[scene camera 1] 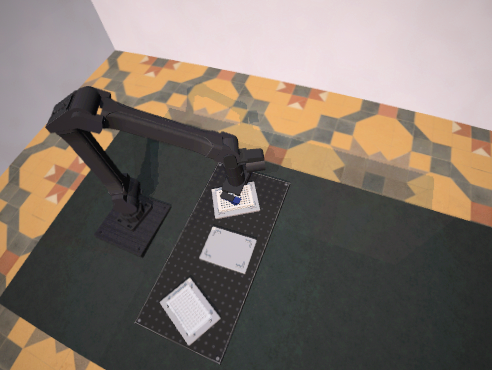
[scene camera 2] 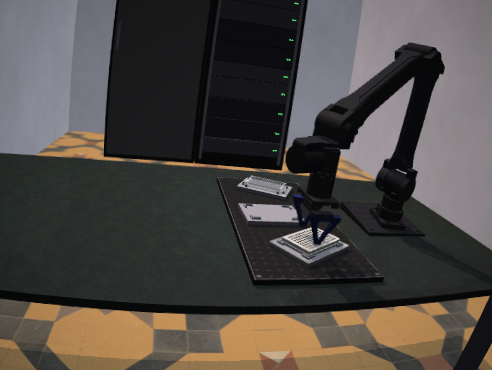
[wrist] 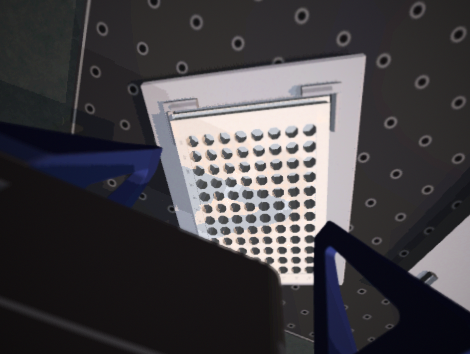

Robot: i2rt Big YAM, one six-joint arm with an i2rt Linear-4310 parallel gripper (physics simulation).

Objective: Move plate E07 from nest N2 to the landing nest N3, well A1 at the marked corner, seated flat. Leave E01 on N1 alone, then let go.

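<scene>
A cream well plate (scene camera 1: 246, 201) (scene camera 2: 305, 240) (wrist: 250, 200) sits on a light grey nest (scene camera 1: 216, 206) (scene camera 2: 308, 262) (wrist: 345, 125) at one end of the board. My gripper (scene camera 1: 236, 199) (scene camera 2: 310, 234) (wrist: 243, 195) is open and empty, low over this plate, with its fingers toward the plate's two long sides in the wrist view. The middle nest (scene camera 1: 229, 250) (scene camera 2: 270, 213) (wrist: 450, 255) holds no plate and has corner brackets. A second, white plate (scene camera 1: 189, 307) (scene camera 2: 266, 185) sits on a turned nest at the other end. Plate and nest labels cannot be read.
The nests stand on a dark perforated board (scene camera 1: 210, 350) (scene camera 2: 275, 272) (wrist: 225, 55) on a dark green table (scene camera 1: 350, 300) (scene camera 2: 125, 225). My arm's base plate (scene camera 1: 115, 235) (scene camera 2: 360, 215) stands beside the board. A tall dark cabinet (scene camera 2: 155, 75) stands behind the table.
</scene>
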